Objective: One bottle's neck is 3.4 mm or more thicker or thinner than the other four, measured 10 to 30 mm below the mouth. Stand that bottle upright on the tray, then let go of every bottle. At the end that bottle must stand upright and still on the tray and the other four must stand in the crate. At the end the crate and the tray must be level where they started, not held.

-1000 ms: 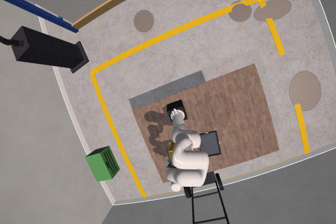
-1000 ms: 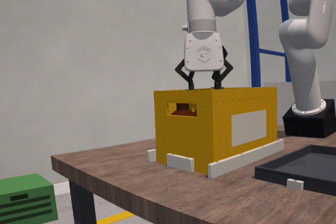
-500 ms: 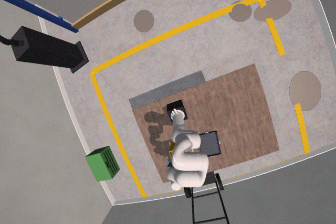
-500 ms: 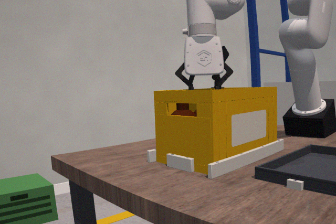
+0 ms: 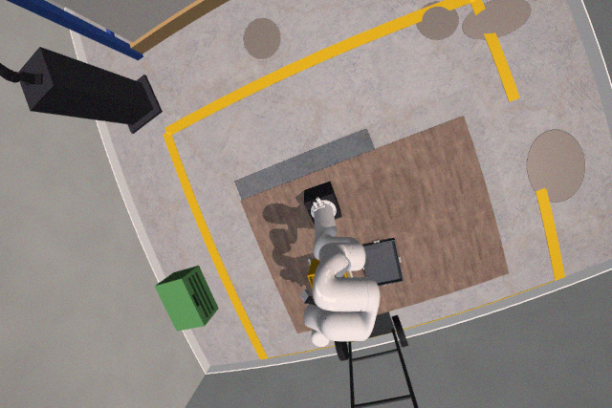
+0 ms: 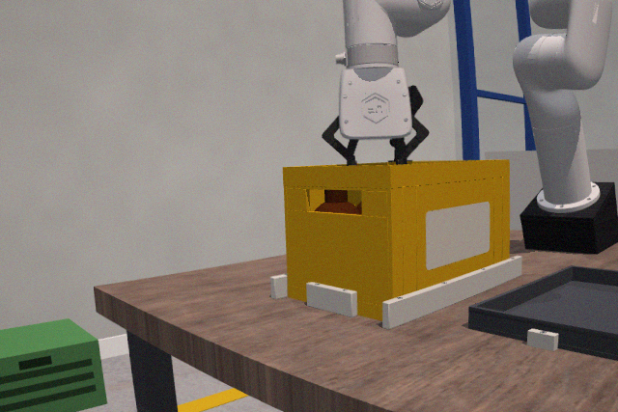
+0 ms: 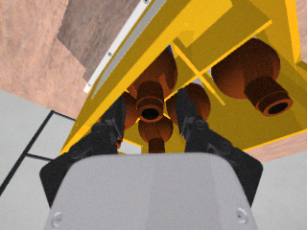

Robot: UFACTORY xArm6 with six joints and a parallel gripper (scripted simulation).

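Right now the yellow crate is 70 mm below my hand and 50 mm to the left of it. Also, from my hand: dark tray (320 mm to the left, 150 mm below, 30 mm ahead).
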